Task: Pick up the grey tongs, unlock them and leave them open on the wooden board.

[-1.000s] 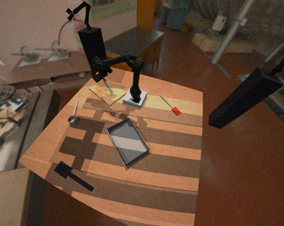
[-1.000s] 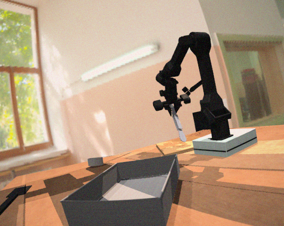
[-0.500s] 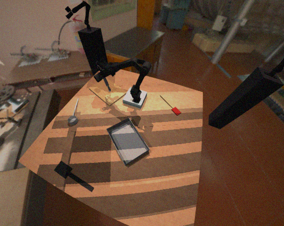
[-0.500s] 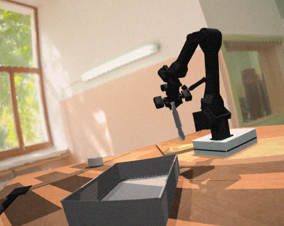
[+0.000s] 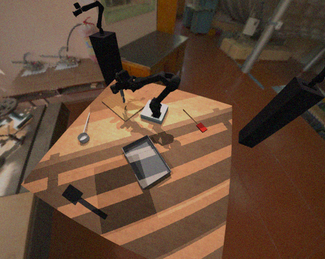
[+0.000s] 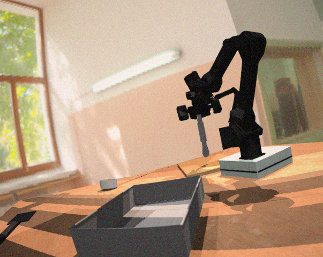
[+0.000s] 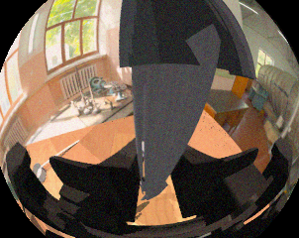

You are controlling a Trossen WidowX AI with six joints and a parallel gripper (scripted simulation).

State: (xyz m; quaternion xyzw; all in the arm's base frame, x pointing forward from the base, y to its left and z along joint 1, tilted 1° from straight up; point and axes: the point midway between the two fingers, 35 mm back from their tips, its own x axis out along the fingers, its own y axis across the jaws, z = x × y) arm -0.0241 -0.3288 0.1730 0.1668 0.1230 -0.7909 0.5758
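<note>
Right now the wooden board is 210 mm below my gripper tip. The rest, counted from my gripper tip: black spatula: 790 mm ahead, 220 mm below, 200 mm to the left; then grey roasting tin: 440 mm to the left, 400 mm ahead, 190 mm below.
</note>
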